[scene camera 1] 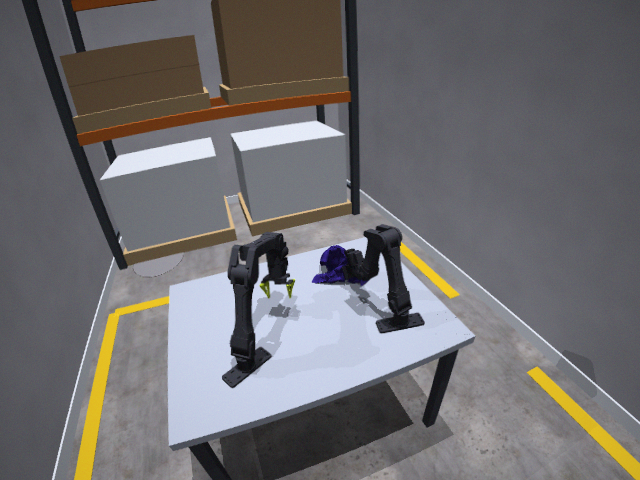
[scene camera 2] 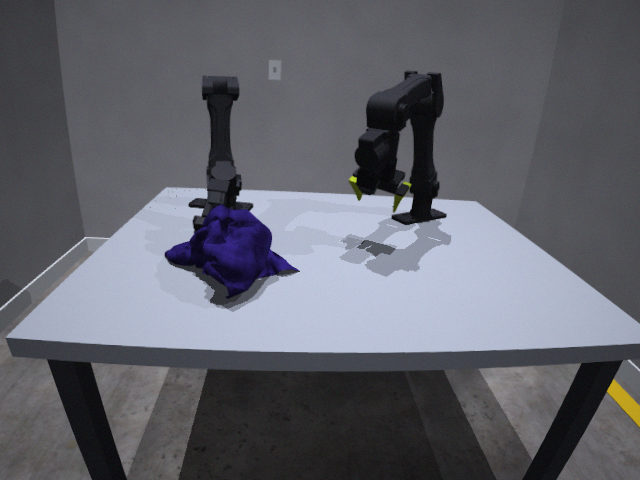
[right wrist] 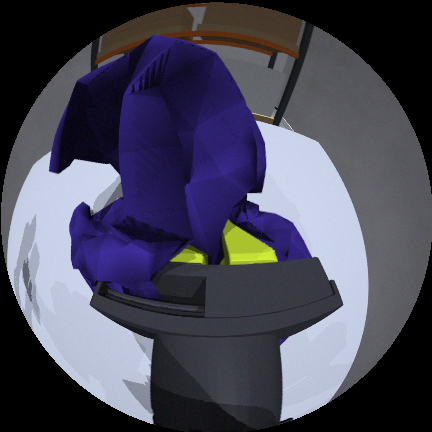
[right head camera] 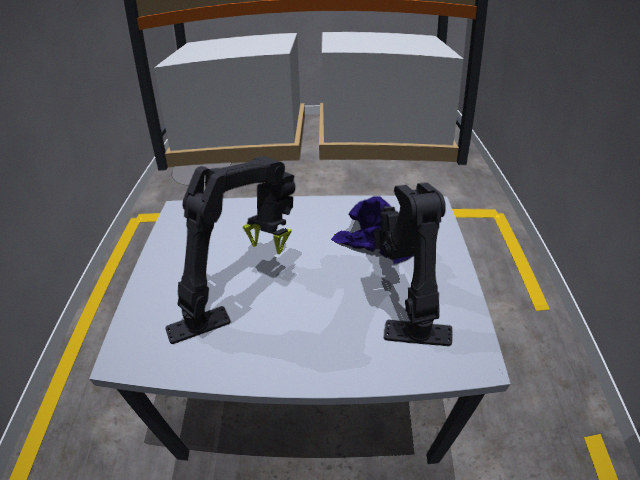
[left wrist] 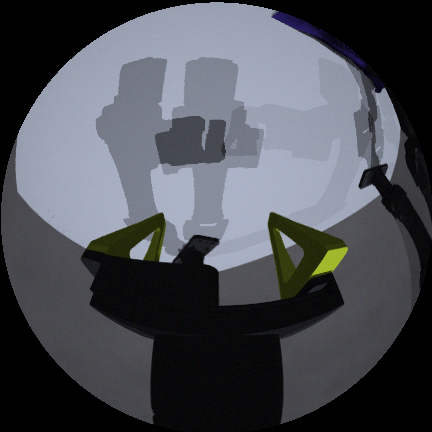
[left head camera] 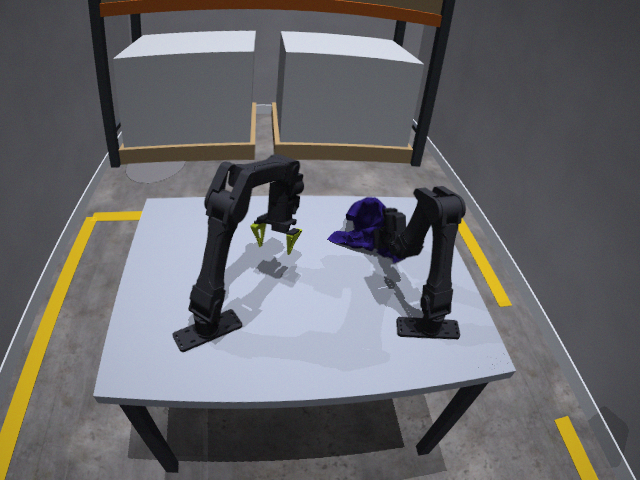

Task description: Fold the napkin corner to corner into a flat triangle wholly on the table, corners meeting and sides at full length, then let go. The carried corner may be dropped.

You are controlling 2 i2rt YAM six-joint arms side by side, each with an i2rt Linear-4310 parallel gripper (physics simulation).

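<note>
The purple napkin [left head camera: 368,215] [right head camera: 371,212] [scene camera 1: 333,260] [scene camera 2: 235,242] [right wrist: 160,150] is a crumpled, bunched heap at the back right of the table in the head views; part of it stands up and its lower edges spread low over the table. Its edge [left wrist: 325,37] shows in the left wrist view. My right gripper [right wrist: 215,218] lies low and nearly level, shut on the napkin; cloth hides its fingertips in the other views. My left gripper [left head camera: 274,249] [right head camera: 266,249] [scene camera 1: 279,296] [scene camera 2: 376,205] [left wrist: 216,217] is open and empty above the table, apart from the napkin.
The white table [left head camera: 310,382] [right head camera: 310,379] [scene camera 1: 201,421] [scene camera 2: 413,330] carries both arm bases. A rack [left head camera: 105,103] [right head camera: 147,103] [scene camera 1: 353,155] with large boxes stands behind it. Yellow floor lines [left head camera: 49,320] run beside the table.
</note>
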